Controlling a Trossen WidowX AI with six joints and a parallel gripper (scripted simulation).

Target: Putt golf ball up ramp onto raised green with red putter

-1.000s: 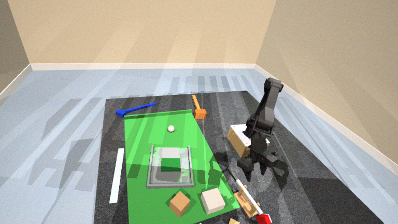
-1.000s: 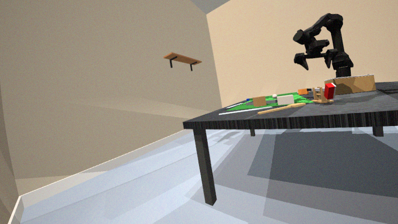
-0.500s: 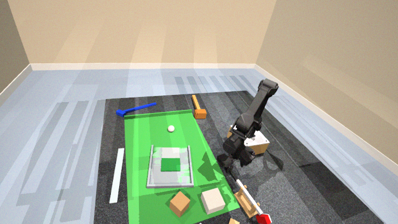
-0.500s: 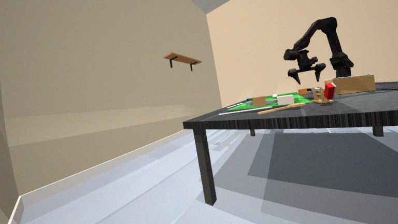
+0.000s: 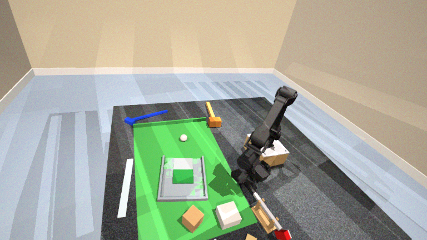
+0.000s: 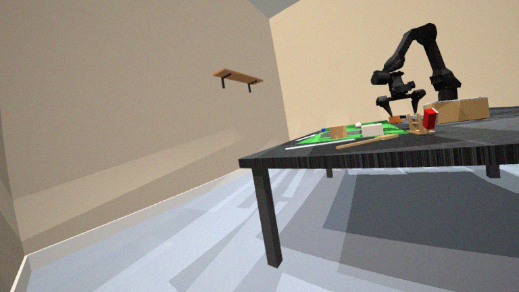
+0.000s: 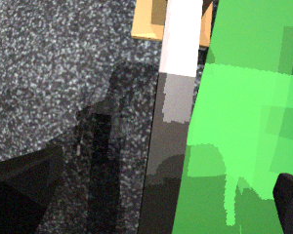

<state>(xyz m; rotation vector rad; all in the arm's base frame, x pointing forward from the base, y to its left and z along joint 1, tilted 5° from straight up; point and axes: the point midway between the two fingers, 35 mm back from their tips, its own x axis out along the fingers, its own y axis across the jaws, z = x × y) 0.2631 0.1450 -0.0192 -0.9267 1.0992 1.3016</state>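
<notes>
Now: gripper tip 110 mm to the right of the red putter and 10 mm above it. Also, from my gripper tip: tan cube 290 mm ahead, 40 mm below; then grey platform 230 mm ahead, 200 mm to the right, 60 mm below; then wooden stand 10 mm ahead, 130 mm to the left, 40 mm below.
</notes>
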